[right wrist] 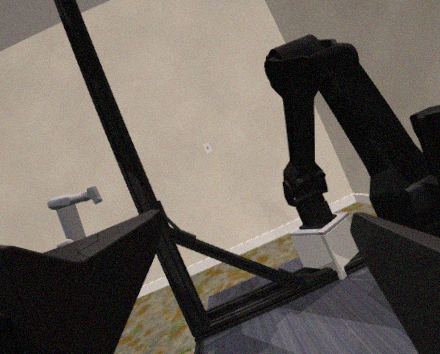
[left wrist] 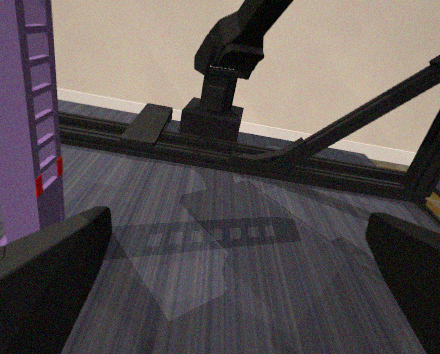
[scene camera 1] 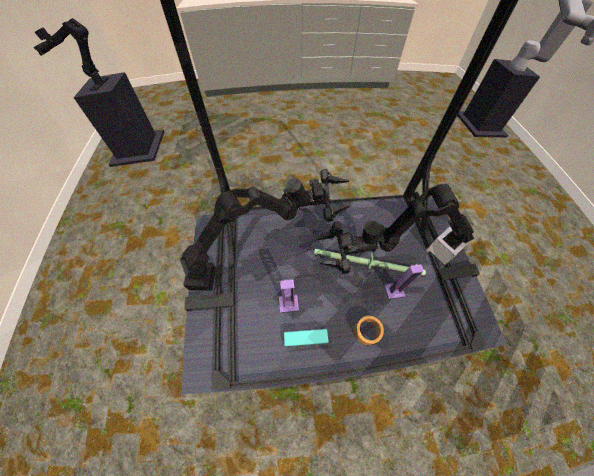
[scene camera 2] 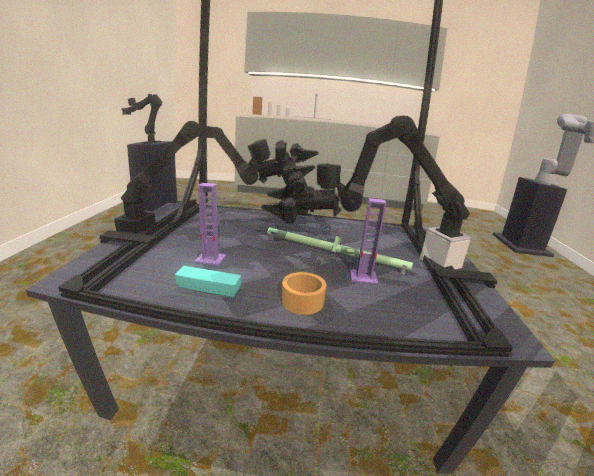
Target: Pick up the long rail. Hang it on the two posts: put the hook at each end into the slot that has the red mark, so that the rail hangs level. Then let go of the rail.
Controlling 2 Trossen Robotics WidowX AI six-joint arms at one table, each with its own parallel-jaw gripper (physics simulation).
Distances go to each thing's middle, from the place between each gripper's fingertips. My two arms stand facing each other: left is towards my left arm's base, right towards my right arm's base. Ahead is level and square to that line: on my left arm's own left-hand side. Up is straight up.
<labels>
My left hand is 280 mm short of the teal block (scene camera 2: pixel 220 283), 70 mm to the left of it and 130 mm above it. Also, from my left hand: orange ring (scene camera 2: pixel 303 293) (280 mm ahead, 150 mm to the left, 120 mm below).
Right now my right hand is 440 mm short of the orange ring, 10 mm to the right of it and 230 mm above it. Round my right hand: teal block (440 mm ahead, 210 mm to the right, 240 mm below).
</labels>
